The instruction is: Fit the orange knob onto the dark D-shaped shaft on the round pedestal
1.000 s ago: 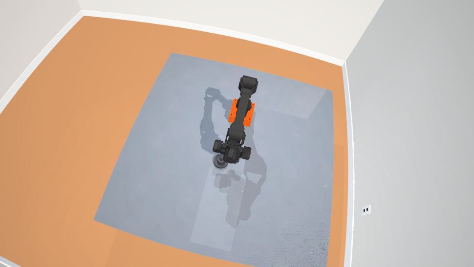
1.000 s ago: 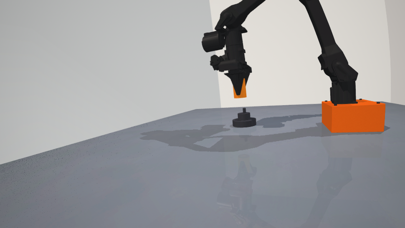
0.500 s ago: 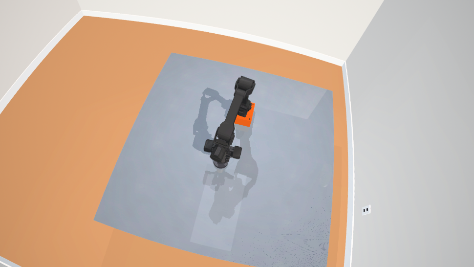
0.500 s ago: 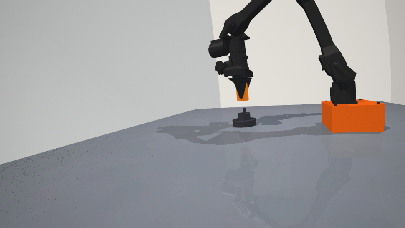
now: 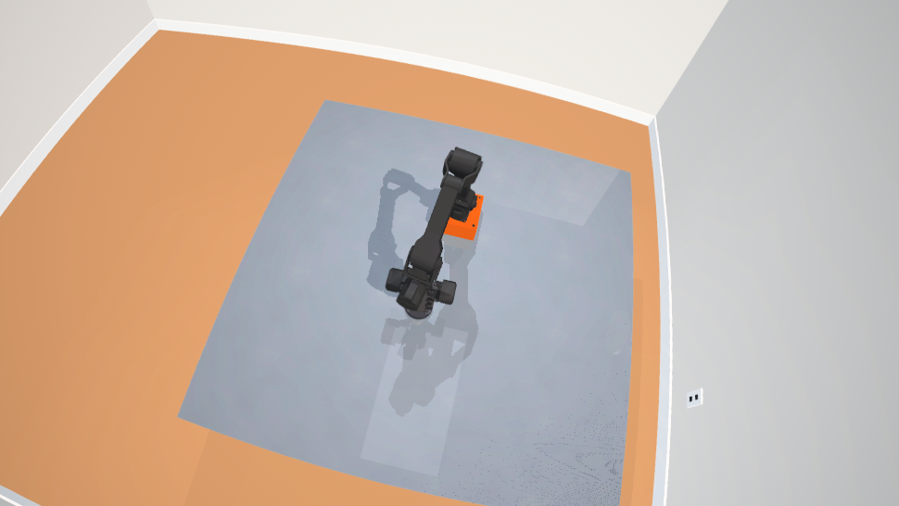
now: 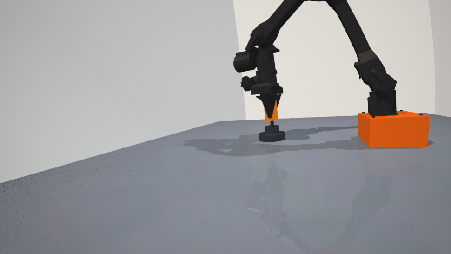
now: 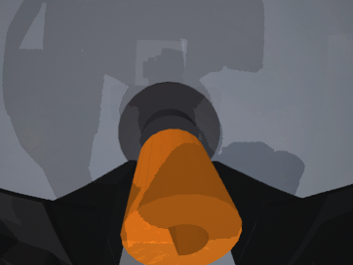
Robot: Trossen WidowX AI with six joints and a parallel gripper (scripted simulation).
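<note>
My gripper tip is 2 cm below the orange knob. Also, from my gripper tip: round dark pedestal: 4 cm below.
</note>
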